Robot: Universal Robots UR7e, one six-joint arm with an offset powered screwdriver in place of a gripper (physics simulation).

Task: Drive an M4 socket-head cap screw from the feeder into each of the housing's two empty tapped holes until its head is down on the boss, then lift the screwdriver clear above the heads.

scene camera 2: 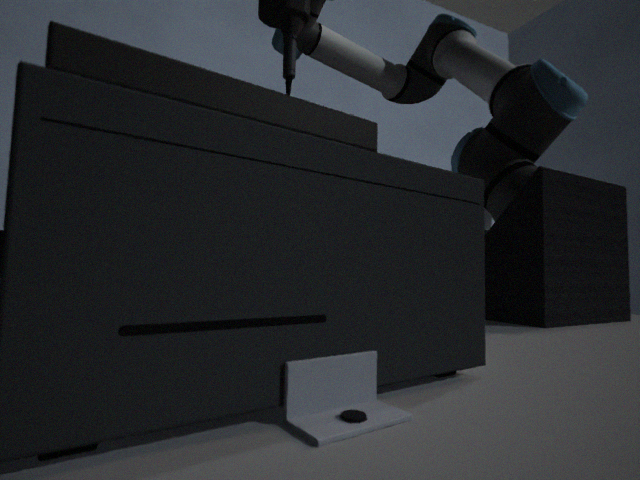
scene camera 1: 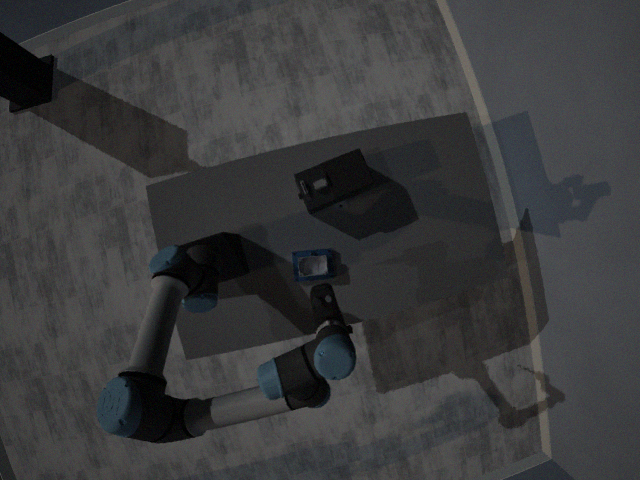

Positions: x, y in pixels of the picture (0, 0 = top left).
Scene:
A screw feeder [scene camera 1: 320, 198] is 112 cm from the lens.

